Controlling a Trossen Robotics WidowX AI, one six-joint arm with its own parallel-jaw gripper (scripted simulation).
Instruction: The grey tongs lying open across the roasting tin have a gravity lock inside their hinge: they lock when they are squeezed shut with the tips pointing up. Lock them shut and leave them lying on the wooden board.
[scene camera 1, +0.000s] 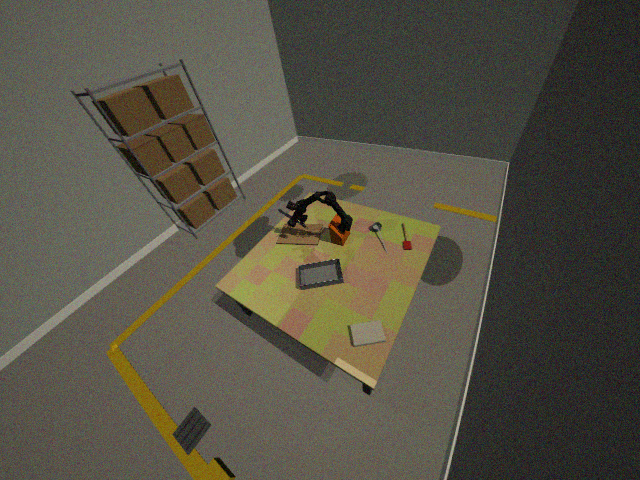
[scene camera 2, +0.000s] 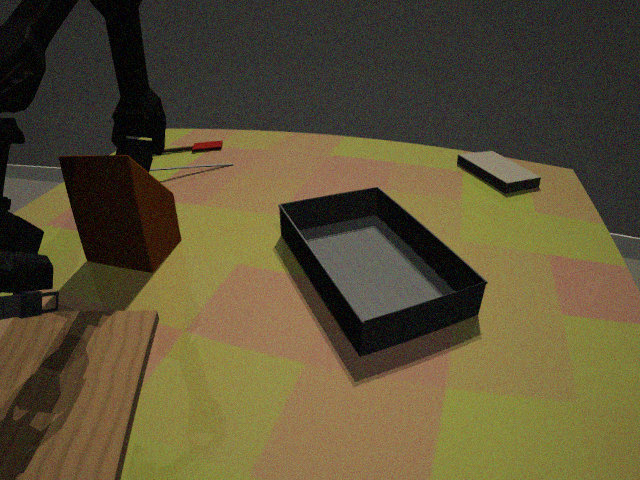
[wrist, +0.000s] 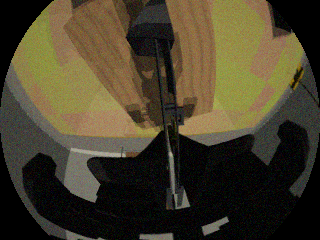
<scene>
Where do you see a roasting tin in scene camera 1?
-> At 324, 273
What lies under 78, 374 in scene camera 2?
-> A board.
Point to my gripper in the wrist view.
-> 166, 133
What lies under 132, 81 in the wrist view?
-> A board.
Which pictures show the grey slab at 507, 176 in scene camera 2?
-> Scene camera 1 and scene camera 2 only.
</scene>
